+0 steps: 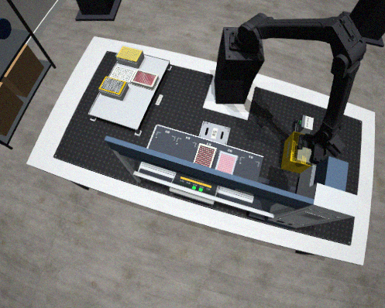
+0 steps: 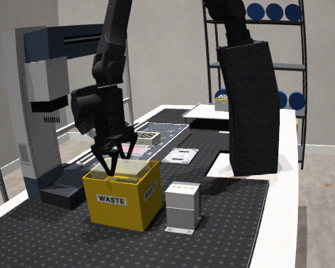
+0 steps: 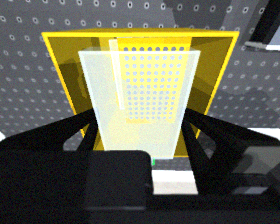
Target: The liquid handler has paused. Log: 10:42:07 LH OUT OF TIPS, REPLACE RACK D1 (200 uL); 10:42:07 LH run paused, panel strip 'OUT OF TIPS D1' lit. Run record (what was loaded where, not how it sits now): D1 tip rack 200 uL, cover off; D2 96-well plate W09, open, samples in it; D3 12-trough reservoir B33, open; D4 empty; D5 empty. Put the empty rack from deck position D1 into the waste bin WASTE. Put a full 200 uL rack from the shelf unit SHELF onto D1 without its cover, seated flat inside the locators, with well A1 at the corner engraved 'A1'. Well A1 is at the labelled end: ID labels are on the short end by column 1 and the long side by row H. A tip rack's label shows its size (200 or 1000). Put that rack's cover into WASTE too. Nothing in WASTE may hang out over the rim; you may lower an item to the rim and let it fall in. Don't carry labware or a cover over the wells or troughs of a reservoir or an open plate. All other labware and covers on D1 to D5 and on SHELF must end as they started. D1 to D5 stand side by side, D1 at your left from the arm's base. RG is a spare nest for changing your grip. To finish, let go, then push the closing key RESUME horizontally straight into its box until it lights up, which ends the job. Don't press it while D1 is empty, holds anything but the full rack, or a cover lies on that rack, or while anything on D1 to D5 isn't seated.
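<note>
The clear rack cover is right at my hand. From my hand the other things lie so: handler head: 23 cm ahead, 8 cm to the right, 23 cm above; grey resume box: 17 cm behind, 2 cm to the left, 8 cm below; yellow waste bin: 1 cm behind, 10 cm below.
</note>
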